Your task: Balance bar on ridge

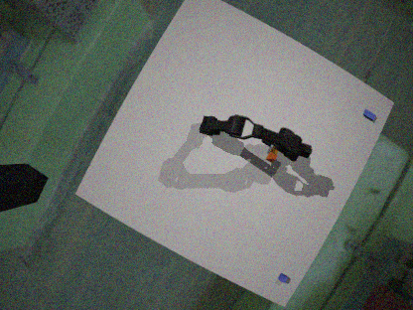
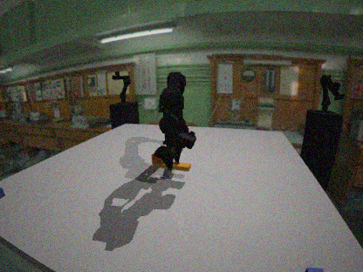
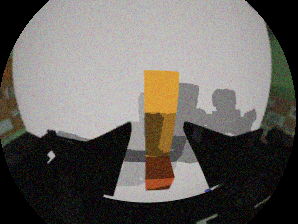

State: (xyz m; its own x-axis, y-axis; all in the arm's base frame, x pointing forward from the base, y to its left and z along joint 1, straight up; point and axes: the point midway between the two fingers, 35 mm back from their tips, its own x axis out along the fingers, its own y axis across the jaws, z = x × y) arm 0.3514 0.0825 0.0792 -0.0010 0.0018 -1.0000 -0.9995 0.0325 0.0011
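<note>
Right now my gripper tip is 4 cm to the left of the bar and 2 cm below it.
</note>
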